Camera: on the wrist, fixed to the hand. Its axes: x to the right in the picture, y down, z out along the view.
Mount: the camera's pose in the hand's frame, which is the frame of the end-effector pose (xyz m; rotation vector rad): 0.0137 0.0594 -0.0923 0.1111 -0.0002 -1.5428
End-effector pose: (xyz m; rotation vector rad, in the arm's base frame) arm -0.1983 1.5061 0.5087 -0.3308 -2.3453 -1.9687
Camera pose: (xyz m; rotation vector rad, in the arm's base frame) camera -0.2079 1.4270 0.5854 -1.1416 1.6346 1.1051
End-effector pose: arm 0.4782 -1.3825 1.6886 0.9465 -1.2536 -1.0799
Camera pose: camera 0.5760 -1.3836 1.7403 2.0799 -0.3750 -2.1248
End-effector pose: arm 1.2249 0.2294 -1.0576 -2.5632 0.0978 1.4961
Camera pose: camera 1.3024 0.1547 -1.0319 -1.5642 -1.3586 0.7347
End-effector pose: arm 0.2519 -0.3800 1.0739 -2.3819 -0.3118 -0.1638
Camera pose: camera 0.2782 -0.4825 1.1061 -1.5138 -1.9870 -0.7839
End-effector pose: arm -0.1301 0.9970 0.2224 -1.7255 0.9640 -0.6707
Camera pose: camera -0.2139 0.9291 0.1978 -2.1333 -0.6314 -1.5891
